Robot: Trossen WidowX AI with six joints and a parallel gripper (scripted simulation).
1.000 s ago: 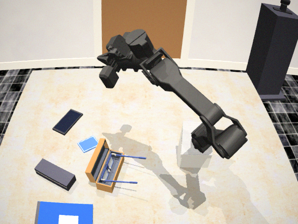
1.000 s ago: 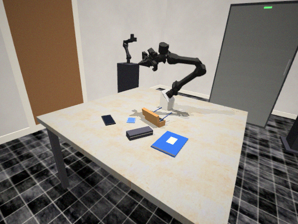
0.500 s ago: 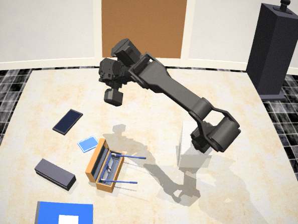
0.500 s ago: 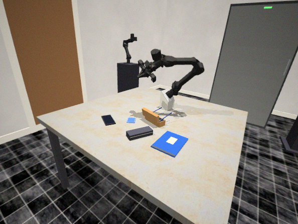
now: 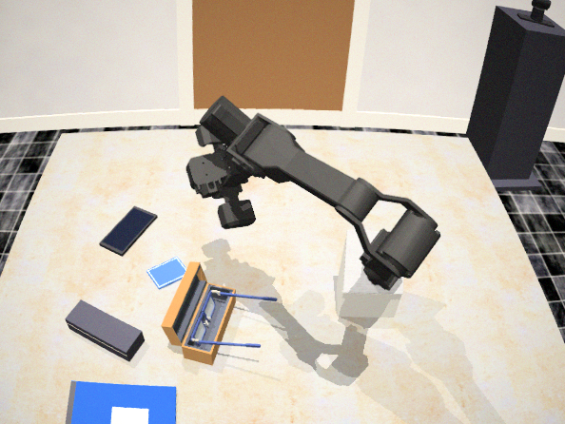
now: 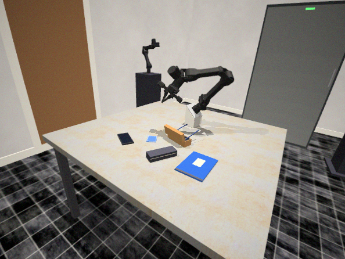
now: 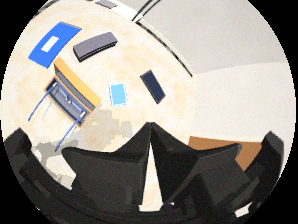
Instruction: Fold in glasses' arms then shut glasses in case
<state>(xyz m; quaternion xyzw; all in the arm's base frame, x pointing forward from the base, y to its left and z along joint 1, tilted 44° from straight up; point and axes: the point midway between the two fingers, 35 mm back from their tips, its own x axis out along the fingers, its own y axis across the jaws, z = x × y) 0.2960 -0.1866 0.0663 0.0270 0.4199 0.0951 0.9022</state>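
The orange glasses case is 40 mm ahead of my hand, 120 mm to the left of it and 210 mm below it. Round my hand: grey box (230 mm ahead, 140 mm to the left, 240 mm below); small blue card (100 mm ahead, 20 mm to the right, 250 mm below).
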